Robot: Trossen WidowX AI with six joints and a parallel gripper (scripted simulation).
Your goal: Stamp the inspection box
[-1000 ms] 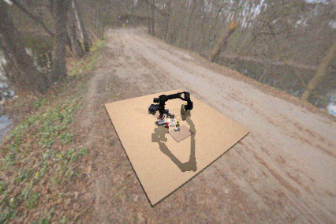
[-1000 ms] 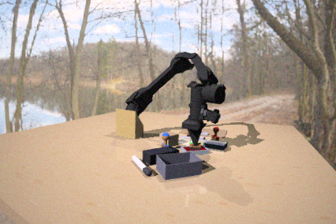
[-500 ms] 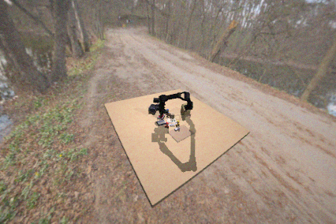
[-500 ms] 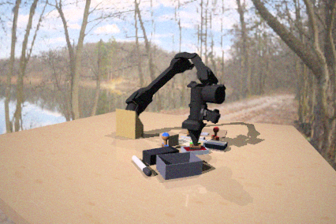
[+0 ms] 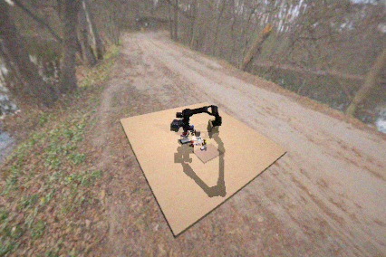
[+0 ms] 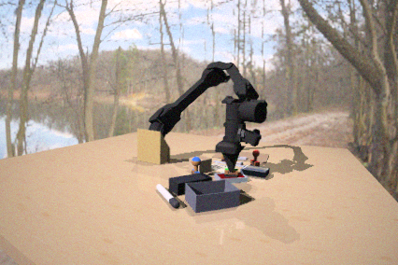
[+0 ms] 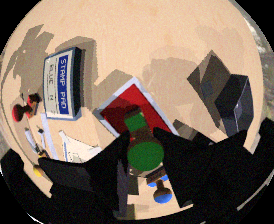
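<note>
The red ink pad lies 30 mm below my gripper tip. From my gripper tip the other things lie so: green-knobbed stamp: right at my gripper tip; black block: 130 mm to the right, 80 mm behind, 20 mm below; blue-knobbed stamp: 110 mm behind, 30 mm to the right, 20 mm below.
</note>
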